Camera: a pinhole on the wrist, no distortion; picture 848 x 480 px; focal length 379.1 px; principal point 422.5 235.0 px. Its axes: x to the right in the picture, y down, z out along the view. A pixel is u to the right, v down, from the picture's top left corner.
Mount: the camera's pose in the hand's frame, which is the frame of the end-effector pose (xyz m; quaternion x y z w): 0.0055 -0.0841 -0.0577 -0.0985 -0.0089 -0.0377 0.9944
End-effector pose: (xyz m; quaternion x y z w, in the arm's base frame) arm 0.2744 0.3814 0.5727 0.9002 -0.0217 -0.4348 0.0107
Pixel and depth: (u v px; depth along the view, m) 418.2 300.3 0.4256
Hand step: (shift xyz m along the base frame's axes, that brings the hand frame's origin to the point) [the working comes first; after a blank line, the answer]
In the camera's frame: -0.0048 0.0733 0.4256

-0.2713 -0.0717 -0.2134
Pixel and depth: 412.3 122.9 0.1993
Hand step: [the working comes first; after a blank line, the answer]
In the camera's frame: -0.0054 -0.0589 0.1993

-0.1177 0.1023 -0.0915
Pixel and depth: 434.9 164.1 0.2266
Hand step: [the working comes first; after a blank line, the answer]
In the camera's frame: 0.0074 -0.0424 0.2266

-0.1285 0.0810 -0.1163
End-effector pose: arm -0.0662 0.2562 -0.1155 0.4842 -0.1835 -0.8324 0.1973
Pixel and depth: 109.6 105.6 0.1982
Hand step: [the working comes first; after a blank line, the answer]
In the camera's frame: -0.1636 -0.0677 0.1982

-0.0683 0.1850 0.1392
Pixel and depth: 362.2 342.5 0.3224
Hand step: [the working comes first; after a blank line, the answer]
In the camera's frame: -0.0513 0.0914 0.3224

-0.1803 -0.0133 0.1777
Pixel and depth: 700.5 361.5 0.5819
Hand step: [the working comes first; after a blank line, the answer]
In the camera's frame: 0.4267 0.1942 0.5819

-0.5975 -0.3285 -0.0037
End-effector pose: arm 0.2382 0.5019 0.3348 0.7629 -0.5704 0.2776 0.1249
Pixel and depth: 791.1 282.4 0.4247
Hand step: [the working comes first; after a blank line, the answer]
In the camera's frame: 0.4129 0.0531 0.4247

0.1624 -0.5226 -0.0589
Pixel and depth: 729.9 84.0 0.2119
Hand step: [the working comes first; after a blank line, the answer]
In the camera's frame: 0.1718 -0.0844 0.2119

0.2101 -0.1776 -0.0267
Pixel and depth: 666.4 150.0 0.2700
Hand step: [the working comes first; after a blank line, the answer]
In the camera's frame: 0.1737 -0.0605 0.2700

0.1929 -0.2176 -0.0719
